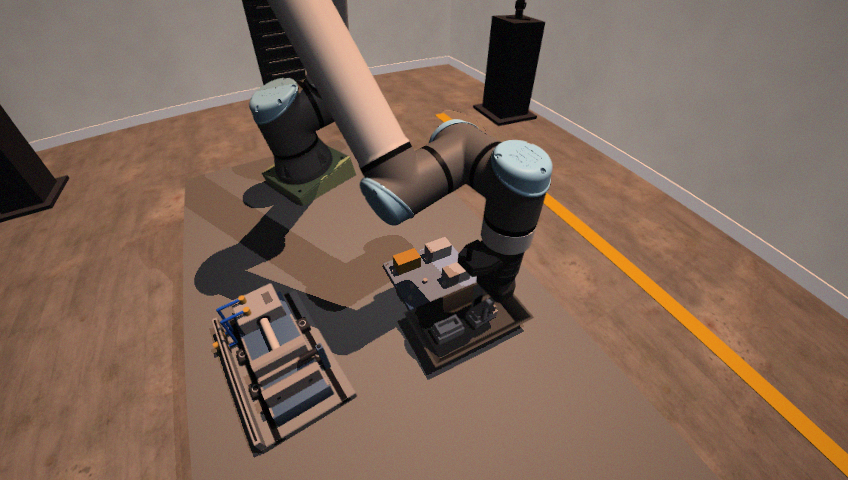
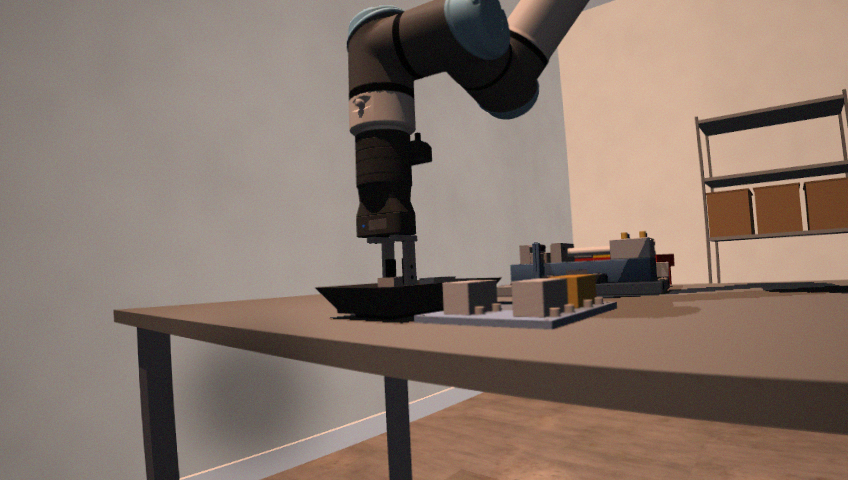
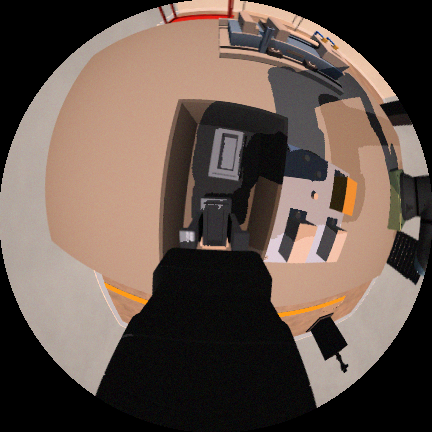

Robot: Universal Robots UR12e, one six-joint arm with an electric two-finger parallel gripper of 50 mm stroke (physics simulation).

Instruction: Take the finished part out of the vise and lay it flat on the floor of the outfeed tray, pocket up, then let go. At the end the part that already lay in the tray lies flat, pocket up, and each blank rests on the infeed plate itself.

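Places are measured from the arm's base along level axes (x ahead, y left, z up), in millimetres.
Where they show: gripper, fingertip midpoint: point(image 1: 481, 311) point(image 2: 399, 284) point(image 3: 214, 221); arm's base at its link origin: point(image 1: 304, 164).
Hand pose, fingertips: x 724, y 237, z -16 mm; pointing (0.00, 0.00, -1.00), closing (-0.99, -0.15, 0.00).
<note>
Things, the pixels of their centre, and the offset from my fingertips.
- grey finished part at the middle of its body: point(image 3: 214, 222) point(image 2: 398, 289) point(image 1: 482, 312) dy +4, dx -1, dz -7 mm
- grey part at the middle of its body: point(image 3: 226, 153) point(image 2: 438, 288) point(image 1: 447, 328) dy -81, dx +2, dz -12 mm
- vise at the middle of its body: point(image 2: 583, 266) point(image 1: 275, 350) dy -421, dx -77, dz +9 mm
- infeed plate at the middle of its body: point(image 2: 520, 312) point(image 3: 314, 212) point(image 1: 431, 274) dy -37, dx -166, dz -37 mm
- orange blank at the middle of its body: point(image 2: 573, 290) point(image 3: 343, 195) point(image 1: 406, 261) dy -83, dx -213, dz -15 mm
My gripper point(image 1: 483, 309) point(image 2: 398, 274) point(image 3: 214, 221) points down into the outfeed tray point(image 1: 521, 306) point(image 2: 351, 300) point(image 3: 174, 185) and is shut on the grey finished part point(image 1: 477, 318) point(image 2: 389, 281) point(image 3: 216, 225). The part looks level and low inside the tray. Its underside is hidden, so I cannot tell whether it touches the floor; the fingers cover most of its top. The other grey part point(image 1: 448, 330) point(image 3: 226, 154) lies flat, pocket up, in the tray, apart from the held one. The vise point(image 1: 297, 380) point(image 2: 556, 272) shows no part between its jaws.
The infeed plate point(image 1: 437, 291) point(image 2: 487, 321) point(image 3: 300, 195) stands close beside the tray. An orange blank point(image 1: 407, 260) point(image 2: 581, 290) point(image 3: 351, 196) and two pale blanks point(image 1: 438, 248) point(image 1: 454, 273) stand on it among small pegs. Arm shadow covers part of the tray and plate.
</note>
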